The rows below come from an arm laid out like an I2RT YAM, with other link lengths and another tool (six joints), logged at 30 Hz.
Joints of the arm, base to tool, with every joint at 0 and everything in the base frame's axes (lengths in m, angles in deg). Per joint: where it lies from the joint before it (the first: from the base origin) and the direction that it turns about. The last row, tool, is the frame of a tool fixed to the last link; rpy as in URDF.
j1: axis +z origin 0 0 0.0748
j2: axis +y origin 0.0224 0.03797 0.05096
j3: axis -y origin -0.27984 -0.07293 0
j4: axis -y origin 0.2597 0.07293 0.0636
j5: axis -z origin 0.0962 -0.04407 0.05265
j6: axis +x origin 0.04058 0 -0.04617
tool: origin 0.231 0.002 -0.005 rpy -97.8 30.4 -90
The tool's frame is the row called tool.
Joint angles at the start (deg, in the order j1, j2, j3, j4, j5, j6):
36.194 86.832 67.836 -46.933 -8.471 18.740
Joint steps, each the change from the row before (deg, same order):
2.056 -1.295 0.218 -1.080 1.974 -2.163
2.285 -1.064 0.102 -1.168 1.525 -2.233
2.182 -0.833 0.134 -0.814 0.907 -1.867
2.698 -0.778 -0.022 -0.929 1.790 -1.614
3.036 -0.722 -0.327 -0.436 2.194 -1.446
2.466 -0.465 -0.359 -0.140 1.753 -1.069
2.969 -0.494 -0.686 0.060 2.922 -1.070
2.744 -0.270 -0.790 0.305 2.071 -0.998
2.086 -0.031 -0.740 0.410 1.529 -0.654
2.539 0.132 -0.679 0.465 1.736 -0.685
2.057 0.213 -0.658 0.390 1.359 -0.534
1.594 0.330 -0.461 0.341 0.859 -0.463
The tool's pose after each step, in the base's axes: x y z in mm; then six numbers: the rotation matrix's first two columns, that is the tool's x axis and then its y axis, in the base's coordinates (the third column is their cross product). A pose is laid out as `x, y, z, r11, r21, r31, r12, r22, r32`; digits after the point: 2 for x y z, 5 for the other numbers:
313.43, 282.68, 55.61, -0.07758, -0.92439, -0.37347, -0.98969, 0.11663, -0.08309
303.14, 286.34, 59.78, -0.00755, -0.93748, -0.34796, -0.99223, 0.05023, -0.11381
292.88, 292.44, 63.87, 0.05745, -0.94186, -0.33105, -0.99057, -0.01248, -0.13640
281.72, 296.63, 65.94, 0.12228, -0.94592, -0.30046, -0.98394, -0.07587, -0.16160
271.06, 301.44, 66.88, 0.18848, -0.94539, -0.26593, -0.97164, -0.14013, -0.19049
262.78, 305.58, 66.98, 0.23987, -0.94120, -0.23791, -0.95845, -0.19062, -0.21223
255.80, 307.78, 65.92, 0.29356, -0.93615, -0.19350, -0.93874, -0.24409, -0.24327
247.36, 311.75, 63.50, 0.34435, -0.92536, -0.15854, -0.91796, -0.29644, -0.26357
240.82, 314.77, 60.18, 0.38046, -0.91540, -0.13148, -0.90098, -0.33483, -0.27592
232.84, 319.40, 56.72, 0.42233, -0.90082, -0.10078, -0.87878, -0.37964, -0.28917
225.83, 322.50, 52.65, 0.45518, -0.88729, -0.07440, -0.85964, -0.41614, -0.29638
219.75, 325.49, 48.83, 0.48173, -0.87458, -0.05521, -0.84371, -0.44586, -0.29892

